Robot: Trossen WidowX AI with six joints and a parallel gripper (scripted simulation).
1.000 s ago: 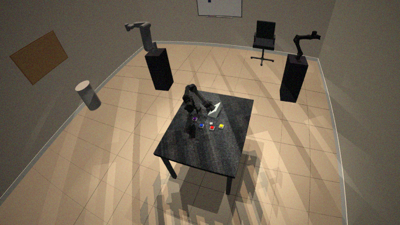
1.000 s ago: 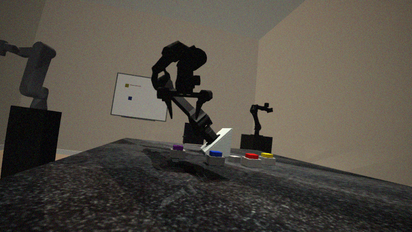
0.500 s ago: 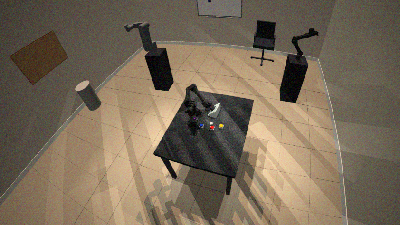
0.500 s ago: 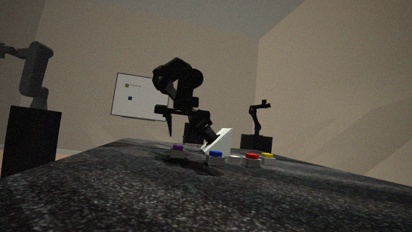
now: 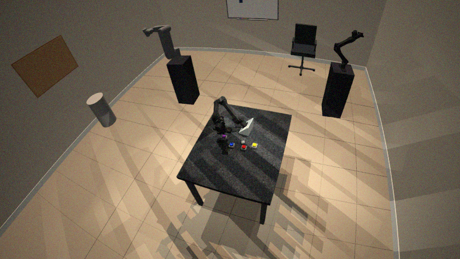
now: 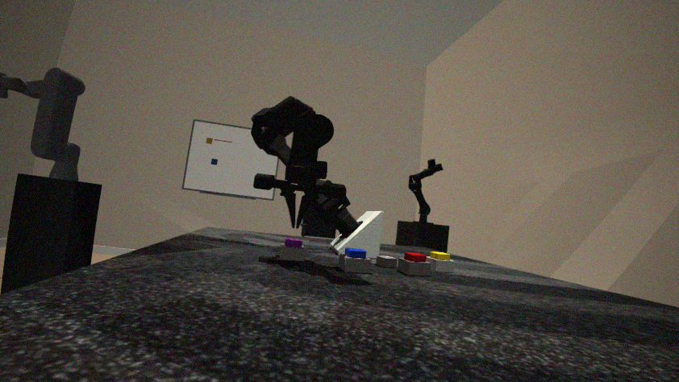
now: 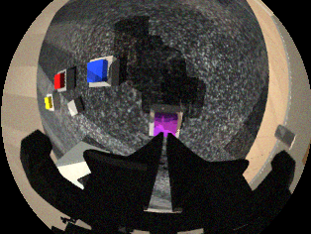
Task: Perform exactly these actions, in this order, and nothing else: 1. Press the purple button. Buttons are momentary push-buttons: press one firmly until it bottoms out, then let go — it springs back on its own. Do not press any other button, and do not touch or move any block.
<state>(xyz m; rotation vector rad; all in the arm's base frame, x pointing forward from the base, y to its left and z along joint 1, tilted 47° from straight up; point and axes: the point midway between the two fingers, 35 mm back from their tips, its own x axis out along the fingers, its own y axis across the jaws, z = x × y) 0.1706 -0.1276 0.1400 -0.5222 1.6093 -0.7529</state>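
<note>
Right now my gripper tip is 3 cm above the purple button. Also, from my gripper tip: blue button 8 cm ahead, 10 cm to the left, 3 cm below; then red button 9 cm ahead, 23 cm to the left, 3 cm below; then yellow button 5 cm ahead, 33 cm to the left, 3 cm below.
</note>
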